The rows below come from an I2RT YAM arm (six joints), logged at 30 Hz.
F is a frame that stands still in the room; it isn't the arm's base.
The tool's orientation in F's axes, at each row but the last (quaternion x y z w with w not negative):
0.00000 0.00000 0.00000 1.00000
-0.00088 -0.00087 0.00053 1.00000
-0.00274 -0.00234 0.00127 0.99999
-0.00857 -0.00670 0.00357 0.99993
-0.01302 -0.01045 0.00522 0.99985
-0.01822 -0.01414 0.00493 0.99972
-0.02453 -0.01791 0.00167 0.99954
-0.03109 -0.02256 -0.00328 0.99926
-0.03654 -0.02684 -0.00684 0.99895
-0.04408 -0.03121 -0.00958 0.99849
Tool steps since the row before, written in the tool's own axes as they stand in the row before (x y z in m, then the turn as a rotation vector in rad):
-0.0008 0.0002 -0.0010 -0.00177 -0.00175 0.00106
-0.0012 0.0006 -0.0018 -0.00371 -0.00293 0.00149
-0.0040 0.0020 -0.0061 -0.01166 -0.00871 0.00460
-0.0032 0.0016 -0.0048 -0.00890 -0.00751 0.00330
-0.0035 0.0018 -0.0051 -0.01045 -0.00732 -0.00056
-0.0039 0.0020 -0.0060 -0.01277 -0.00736 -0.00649
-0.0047 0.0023 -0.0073 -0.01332 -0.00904 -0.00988
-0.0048 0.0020 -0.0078 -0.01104 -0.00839 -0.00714
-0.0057 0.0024 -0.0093 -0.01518 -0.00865 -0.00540
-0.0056 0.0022 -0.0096 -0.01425 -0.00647 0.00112
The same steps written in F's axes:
-0.0008 0.0002 -0.0010 -0.00177 -0.00175 0.00106
-0.0012 0.0006 -0.0018 -0.00371 -0.00293 0.00149
-0.0040 0.0020 -0.0061 -0.01166 -0.00871 0.00459
-0.0031 0.0015 -0.0049 -0.00889 -0.00752 0.00331
-0.0034 0.0016 -0.0052 -0.01036 -0.00744 -0.00059
-0.0037 0.0017 -0.0062 -0.01251 -0.00772 -0.00657
-0.0044 0.0019 -0.0076 -0.01293 -0.00957 -0.00989
-0.0044 0.0015 -0.0081 -0.01077 -0.00876 -0.00710
-0.0052 0.0018 -0.0097 -0.01501 -0.00884 -0.00557
-0.0049 0.0014 -0.0101 -0.01443 -0.00611 0.00078

